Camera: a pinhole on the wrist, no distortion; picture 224 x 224 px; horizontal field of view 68.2 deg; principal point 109.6 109.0 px. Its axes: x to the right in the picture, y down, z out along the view. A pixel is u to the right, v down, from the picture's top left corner.
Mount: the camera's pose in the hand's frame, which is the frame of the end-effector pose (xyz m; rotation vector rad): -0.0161 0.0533 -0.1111 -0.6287 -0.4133 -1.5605
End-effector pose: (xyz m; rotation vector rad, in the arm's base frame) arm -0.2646 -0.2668 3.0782 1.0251 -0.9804 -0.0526
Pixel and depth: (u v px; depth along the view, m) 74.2 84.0 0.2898
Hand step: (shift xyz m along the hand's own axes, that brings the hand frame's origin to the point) -0.0172 0.2825 0.0819
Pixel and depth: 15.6 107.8 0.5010
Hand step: 0.0547 0.5826 0.1055
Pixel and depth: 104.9 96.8 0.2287
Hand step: 0.0002 0.1990 0.0654
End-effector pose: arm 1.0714 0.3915 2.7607 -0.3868 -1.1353 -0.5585
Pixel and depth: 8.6 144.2 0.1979
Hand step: 0.0550 0.2648 -0.0354
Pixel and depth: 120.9 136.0 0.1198
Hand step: 0.0204 0.1178 -0.0146
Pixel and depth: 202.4 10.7 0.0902
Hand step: -0.0566 0.0733 -0.0037
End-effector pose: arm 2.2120 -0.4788 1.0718 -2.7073 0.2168 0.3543
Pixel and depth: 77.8 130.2 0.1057
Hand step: 0.0127 0.1323 -0.0425
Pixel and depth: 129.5 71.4 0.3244
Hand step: -0.0427 0.2266 0.1743
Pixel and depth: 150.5 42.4 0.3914
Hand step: -0.1164 0.2298 0.2712
